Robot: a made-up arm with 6 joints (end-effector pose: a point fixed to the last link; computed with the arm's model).
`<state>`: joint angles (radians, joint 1 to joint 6).
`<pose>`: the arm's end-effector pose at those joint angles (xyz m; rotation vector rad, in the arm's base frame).
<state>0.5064 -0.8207 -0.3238 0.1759 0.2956 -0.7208</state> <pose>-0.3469 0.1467 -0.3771 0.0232 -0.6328 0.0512</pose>
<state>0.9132 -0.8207 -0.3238 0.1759 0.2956 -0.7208</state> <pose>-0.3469 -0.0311 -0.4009 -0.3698 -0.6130 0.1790</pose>
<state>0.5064 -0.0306 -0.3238 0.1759 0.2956 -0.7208</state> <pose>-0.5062 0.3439 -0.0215 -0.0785 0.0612 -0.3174</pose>
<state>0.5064 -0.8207 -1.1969 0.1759 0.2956 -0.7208</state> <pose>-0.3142 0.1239 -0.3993 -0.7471 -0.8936 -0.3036</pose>
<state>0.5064 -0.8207 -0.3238 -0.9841 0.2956 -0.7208</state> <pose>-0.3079 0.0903 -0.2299 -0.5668 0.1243 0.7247</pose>
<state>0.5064 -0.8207 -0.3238 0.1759 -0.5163 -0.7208</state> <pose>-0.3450 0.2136 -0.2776 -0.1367 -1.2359 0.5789</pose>
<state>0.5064 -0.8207 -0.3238 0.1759 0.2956 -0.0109</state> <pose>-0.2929 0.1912 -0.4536 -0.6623 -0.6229 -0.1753</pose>
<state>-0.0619 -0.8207 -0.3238 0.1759 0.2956 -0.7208</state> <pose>-0.3469 0.3492 -0.2322 0.5721 -0.6307 -0.1301</pose>
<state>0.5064 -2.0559 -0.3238 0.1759 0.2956 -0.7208</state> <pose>0.2990 0.0881 -0.4826 0.1938 -1.6889 0.6768</pose>
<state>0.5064 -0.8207 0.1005 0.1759 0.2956 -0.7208</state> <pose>-0.3619 0.1448 -0.3600 0.3895 -0.4789 0.2180</pose>
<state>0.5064 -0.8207 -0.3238 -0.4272 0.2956 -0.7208</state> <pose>-0.3430 0.0997 -0.3027 -0.2886 -0.2503 0.4093</pose>
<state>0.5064 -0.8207 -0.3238 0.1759 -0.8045 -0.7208</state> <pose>-0.3658 0.2411 -0.2509 -0.1970 -1.4424 0.7741</pose>
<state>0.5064 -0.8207 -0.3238 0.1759 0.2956 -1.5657</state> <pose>-0.3680 0.0318 -0.3405 0.8388 -0.5736 0.3157</pose>
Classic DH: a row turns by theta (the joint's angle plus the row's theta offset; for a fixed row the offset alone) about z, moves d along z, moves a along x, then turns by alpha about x. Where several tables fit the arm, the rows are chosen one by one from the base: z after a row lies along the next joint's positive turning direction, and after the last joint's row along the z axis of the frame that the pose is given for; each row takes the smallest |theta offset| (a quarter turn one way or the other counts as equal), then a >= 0, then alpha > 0; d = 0 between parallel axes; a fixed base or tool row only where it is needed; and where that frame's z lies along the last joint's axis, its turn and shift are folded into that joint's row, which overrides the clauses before.
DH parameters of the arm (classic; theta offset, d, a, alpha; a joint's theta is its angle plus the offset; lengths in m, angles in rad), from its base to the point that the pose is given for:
base (fixed): -1.5708 0.042 0 1.5708
joint 1: 1.5708 -0.061 0.099 -1.5708
joint 2: 0 0.279 0.017 -1.5708
joint 3: -1.5708 -0.419 0.059 1.5708
joint 4: -1.5708 -0.173 0.19 -1.5708
joint 5: -1.5708 -0.052 0.273 -1.5708
joint 6: -1.5708 -0.087 0.108 1.5708
tool (fixed): -1.5708 0.103 0 0

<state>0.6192 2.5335 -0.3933 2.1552 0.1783 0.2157</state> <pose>0.2524 0.4982 0.0712 2.5817 -1.0660 0.9616</pose>
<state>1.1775 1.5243 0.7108 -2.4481 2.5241 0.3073</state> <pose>0.1291 0.2214 0.2412 1.0026 -2.1848 -1.6892</pose>
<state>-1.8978 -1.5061 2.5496 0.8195 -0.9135 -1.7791</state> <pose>0.1529 0.3374 0.4375 -0.4134 0.2515 -0.2794</pose>
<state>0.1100 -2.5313 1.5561 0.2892 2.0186 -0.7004</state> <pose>0.5991 0.0821 -0.4190 -0.3226 0.3463 1.2499</pose>
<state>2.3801 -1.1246 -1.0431 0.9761 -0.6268 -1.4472</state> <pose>-0.2345 -0.5228 0.0575 -1.2526 -0.6538 2.5081</pose>
